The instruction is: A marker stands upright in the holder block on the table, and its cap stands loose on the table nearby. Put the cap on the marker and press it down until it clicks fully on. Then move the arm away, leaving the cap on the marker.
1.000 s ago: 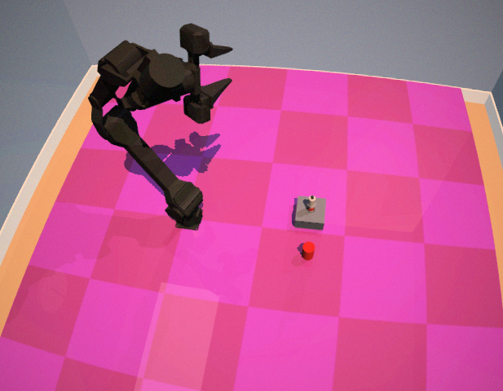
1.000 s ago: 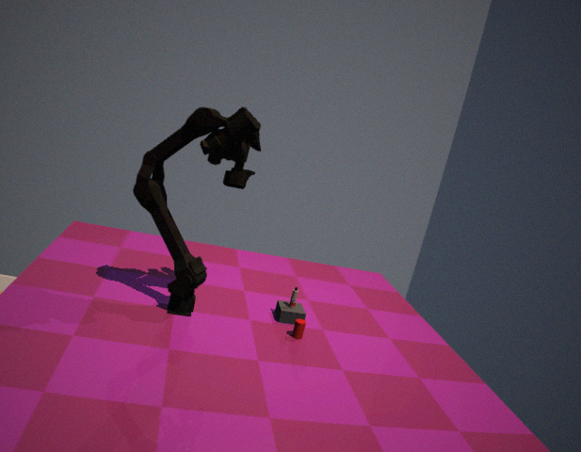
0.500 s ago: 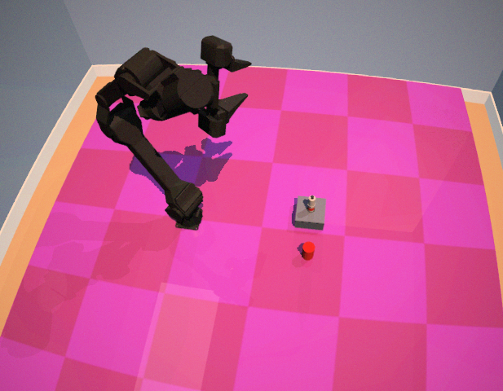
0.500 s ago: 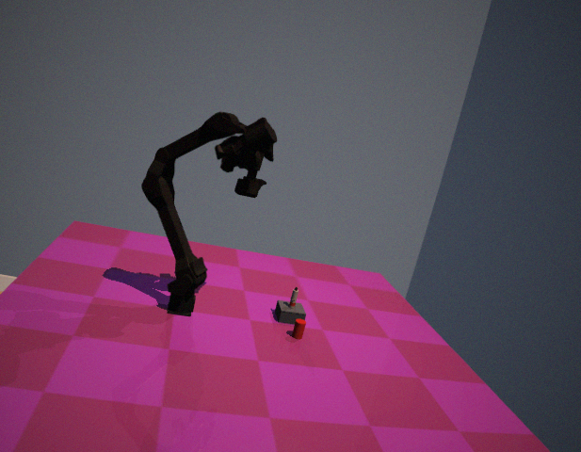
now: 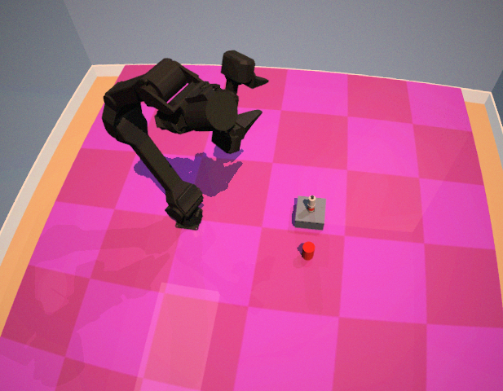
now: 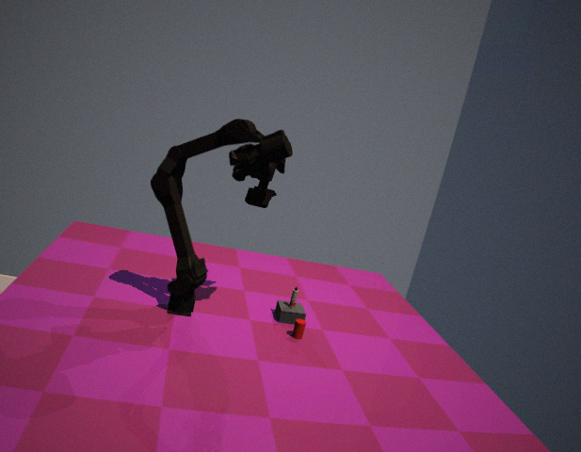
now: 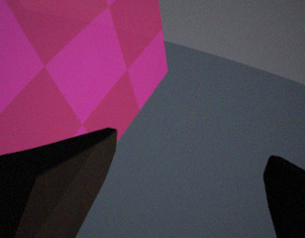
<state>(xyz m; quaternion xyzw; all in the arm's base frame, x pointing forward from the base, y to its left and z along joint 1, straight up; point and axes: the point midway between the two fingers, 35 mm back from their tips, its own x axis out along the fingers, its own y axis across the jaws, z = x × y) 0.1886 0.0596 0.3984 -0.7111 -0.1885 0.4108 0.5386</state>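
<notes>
Right now my gripper tip is 360 mm above the red cap, 150 mm to the left of it and 120 mm short of it. Round my gripper tip: grey holder block 370 mm below, 110 mm ahead, 40 mm to the right.
</notes>
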